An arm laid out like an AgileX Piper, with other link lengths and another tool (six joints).
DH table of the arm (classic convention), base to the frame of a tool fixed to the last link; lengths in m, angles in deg. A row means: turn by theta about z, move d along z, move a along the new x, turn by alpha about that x. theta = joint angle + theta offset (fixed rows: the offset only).
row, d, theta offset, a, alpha
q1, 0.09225, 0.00, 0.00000, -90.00
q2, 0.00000, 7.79, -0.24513, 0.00
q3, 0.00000, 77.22, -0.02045, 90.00
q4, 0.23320, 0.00, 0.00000, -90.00
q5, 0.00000, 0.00, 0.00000, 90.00
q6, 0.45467, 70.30, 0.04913, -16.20
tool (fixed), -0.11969, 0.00, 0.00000, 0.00
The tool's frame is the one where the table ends.
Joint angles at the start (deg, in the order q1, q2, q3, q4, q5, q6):
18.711 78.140 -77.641 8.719 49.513 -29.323
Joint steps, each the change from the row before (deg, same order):
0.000 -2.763 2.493 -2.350 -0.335 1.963
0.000 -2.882 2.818 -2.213 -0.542 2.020
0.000 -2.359 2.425 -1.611 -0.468 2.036
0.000 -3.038 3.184 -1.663 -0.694 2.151
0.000 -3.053 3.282 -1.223 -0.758 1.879
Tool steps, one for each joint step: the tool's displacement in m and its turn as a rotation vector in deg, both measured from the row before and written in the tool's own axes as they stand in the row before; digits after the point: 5 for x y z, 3 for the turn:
-0.00289 -0.00795 -0.01035 0.906 -1.673 -0.064
-0.00207 -0.00843 -0.00967 0.778 -1.684 0.095
-0.00035 -0.00675 -0.00719 0.550 -1.372 0.611
0.00058 -0.00794 -0.00838 0.418 -1.524 0.638
0.00221 -0.00734 -0.00750 0.170 -1.278 0.719

